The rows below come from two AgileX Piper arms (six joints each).
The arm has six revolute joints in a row. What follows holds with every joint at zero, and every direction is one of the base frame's.
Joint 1 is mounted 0.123 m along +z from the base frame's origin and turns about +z.
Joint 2 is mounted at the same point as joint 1 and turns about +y.
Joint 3 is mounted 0.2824 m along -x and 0.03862 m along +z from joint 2 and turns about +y.
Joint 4 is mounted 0.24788 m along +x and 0.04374 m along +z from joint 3 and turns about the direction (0.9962, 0, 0.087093).
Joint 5 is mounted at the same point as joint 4 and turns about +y.
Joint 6 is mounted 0.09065 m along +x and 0.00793 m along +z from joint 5 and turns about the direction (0.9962, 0, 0.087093).
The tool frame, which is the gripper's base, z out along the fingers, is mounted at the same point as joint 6; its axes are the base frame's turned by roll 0, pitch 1.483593 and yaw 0 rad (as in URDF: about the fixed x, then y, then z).
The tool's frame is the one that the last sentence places.
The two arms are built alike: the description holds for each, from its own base.
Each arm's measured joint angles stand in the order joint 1, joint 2, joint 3, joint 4, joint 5, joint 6.
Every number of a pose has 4 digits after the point. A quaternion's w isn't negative.
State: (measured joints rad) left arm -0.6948 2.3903 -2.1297 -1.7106 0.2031 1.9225; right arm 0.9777 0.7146 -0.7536 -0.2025 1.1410 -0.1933
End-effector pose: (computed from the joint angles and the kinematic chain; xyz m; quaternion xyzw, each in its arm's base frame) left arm 0.4276 -0.3800 0.2531 0.3877 0.6483 -0.2302 0.6135; right arm 0.0729 0.0784 0.3150 -0.5414 0.7889 0.0120 0.2905
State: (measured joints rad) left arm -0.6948 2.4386 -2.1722 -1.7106 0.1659 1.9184; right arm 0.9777 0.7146 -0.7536 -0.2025 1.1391 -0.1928
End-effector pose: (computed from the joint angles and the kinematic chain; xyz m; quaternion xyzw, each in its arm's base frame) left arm 0.4358 -0.3826 0.2391 0.3777 0.6587 -0.2173 0.6134; right arm 0.0730 0.0786 0.3151 -0.5412 0.7888 0.0125 0.2913
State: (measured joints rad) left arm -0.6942 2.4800 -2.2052 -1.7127 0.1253 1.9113; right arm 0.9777 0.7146 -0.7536 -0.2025 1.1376 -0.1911
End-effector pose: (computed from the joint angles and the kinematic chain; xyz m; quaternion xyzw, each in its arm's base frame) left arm 0.4432 -0.3835 0.2256 0.3651 0.6712 -0.2041 0.6120; right arm 0.0731 0.0787 0.3152 -0.5404 0.7890 0.0130 0.2920
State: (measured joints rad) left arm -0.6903 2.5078 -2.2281 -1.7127 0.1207 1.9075; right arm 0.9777 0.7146 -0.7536 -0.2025 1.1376 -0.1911
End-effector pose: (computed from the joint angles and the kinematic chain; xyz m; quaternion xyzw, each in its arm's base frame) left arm 0.4478 -0.3839 0.2170 0.3619 0.6750 -0.2019 0.6104; right arm 0.0731 0.0787 0.3152 -0.5404 0.7890 0.0130 0.2920
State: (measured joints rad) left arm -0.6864 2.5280 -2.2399 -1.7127 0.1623 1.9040; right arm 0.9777 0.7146 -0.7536 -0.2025 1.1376 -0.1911
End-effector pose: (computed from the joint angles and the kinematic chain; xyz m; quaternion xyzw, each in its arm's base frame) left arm 0.4484 -0.3862 0.2097 0.3709 0.6706 -0.2169 0.6047; right arm 0.0731 0.0787 0.3152 -0.5404 0.7890 0.0130 0.2920
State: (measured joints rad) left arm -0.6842 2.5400 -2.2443 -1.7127 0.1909 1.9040; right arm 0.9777 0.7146 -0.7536 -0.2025 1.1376 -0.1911
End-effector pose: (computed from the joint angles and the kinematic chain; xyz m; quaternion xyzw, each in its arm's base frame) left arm 0.4483 -0.3877 0.2045 0.3780 0.6675 -0.2266 0.6002; right arm 0.0731 0.0787 0.3152 -0.5404 0.7890 0.0130 0.2920
